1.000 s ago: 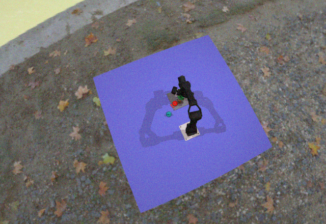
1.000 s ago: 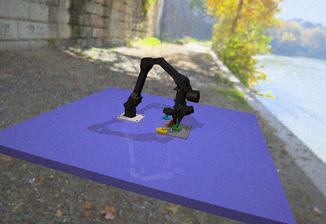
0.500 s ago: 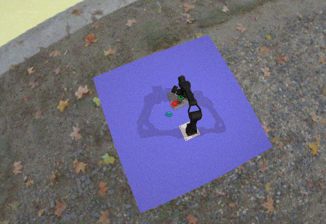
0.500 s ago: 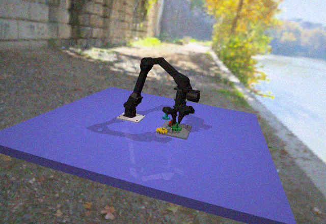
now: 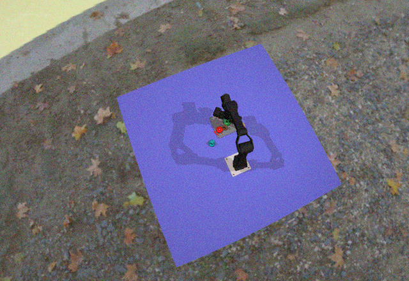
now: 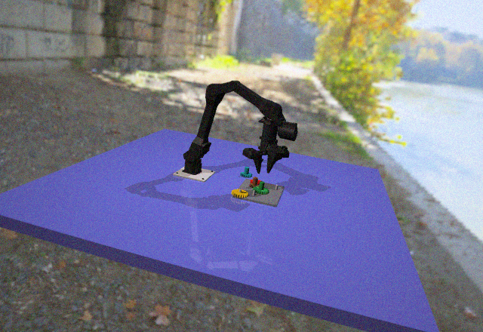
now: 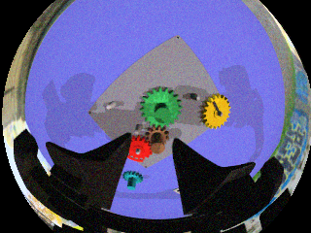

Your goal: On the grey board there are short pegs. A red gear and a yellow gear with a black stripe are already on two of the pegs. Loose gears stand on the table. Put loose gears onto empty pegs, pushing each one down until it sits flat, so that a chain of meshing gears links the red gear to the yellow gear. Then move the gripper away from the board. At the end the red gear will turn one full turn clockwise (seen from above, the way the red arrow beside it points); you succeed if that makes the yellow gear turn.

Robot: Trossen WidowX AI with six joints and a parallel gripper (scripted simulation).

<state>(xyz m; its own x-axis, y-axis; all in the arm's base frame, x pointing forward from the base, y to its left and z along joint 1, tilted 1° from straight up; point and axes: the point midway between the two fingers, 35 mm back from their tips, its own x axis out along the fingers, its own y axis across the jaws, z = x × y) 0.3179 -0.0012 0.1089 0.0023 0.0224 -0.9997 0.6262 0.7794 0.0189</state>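
My gripper tip is 5 cm above the green gear, 2 cm to the left of it and 1 cm short of it. Also, from my gripper tip: red gear: 6 cm below, 5 cm to the left, 4 cm behind; yellow gear: 10 cm to the right, 6 cm below, 5 cm behind; brown gear: 5 cm below, 3 cm behind, 1 cm to the left.
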